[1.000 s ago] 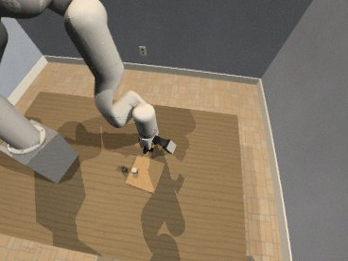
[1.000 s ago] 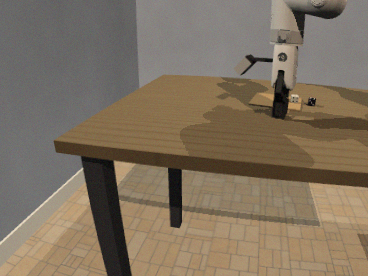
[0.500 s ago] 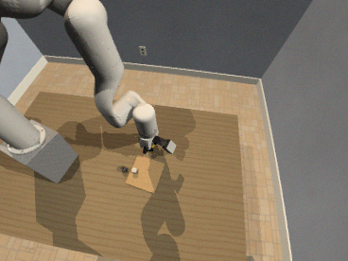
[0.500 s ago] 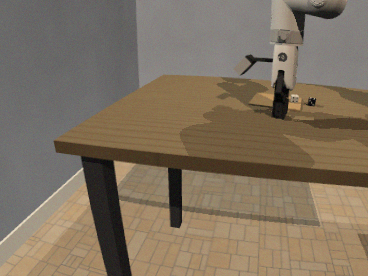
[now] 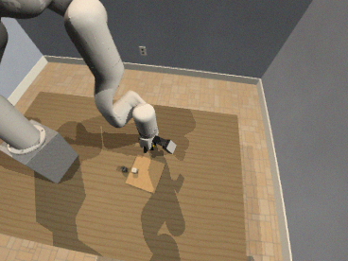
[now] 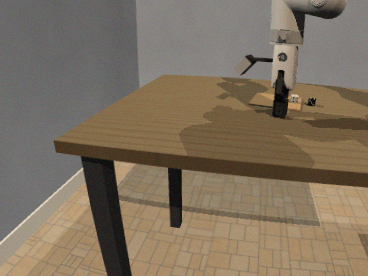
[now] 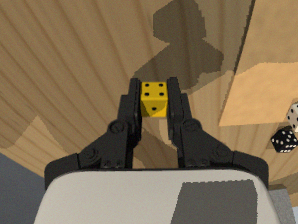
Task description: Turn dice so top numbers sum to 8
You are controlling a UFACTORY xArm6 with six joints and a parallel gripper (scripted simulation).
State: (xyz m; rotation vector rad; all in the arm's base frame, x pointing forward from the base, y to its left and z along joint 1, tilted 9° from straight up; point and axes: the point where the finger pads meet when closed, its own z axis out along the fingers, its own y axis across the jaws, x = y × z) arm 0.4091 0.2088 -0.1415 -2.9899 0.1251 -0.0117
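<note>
Now: hand 20 mm short of the tan mat, 130 mm to the left of it and 20 mm above it. From my hand the other things lie so: black die 80 mm behind, 150 mm to the right, 10 mm below; white die 30 mm behind, 140 mm to the right, 10 mm below; yellow die 10 mm below.
</note>
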